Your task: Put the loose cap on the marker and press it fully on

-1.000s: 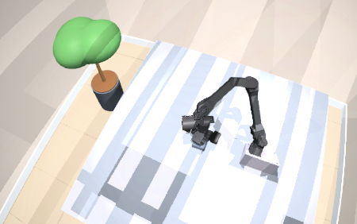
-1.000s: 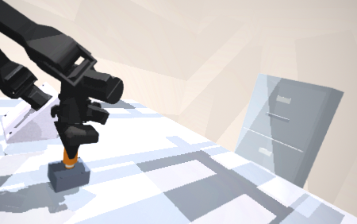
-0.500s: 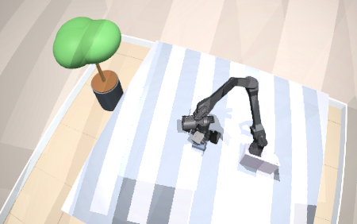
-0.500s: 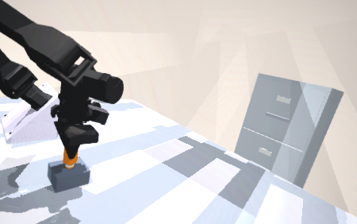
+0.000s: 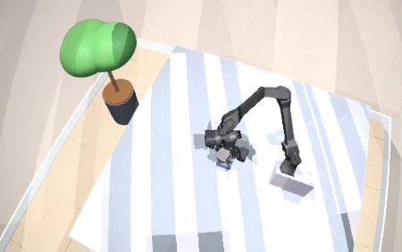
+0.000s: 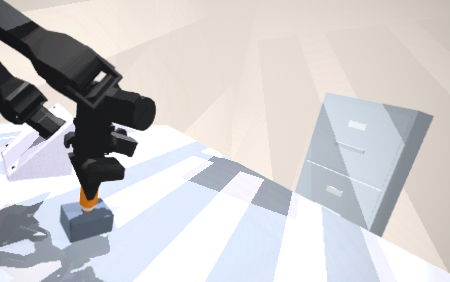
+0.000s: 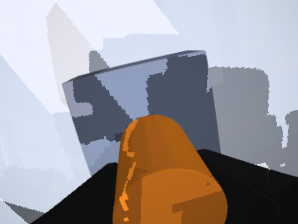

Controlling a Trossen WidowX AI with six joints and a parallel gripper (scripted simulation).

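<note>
My gripper tip is now 10 mm below the orange cap.
</note>
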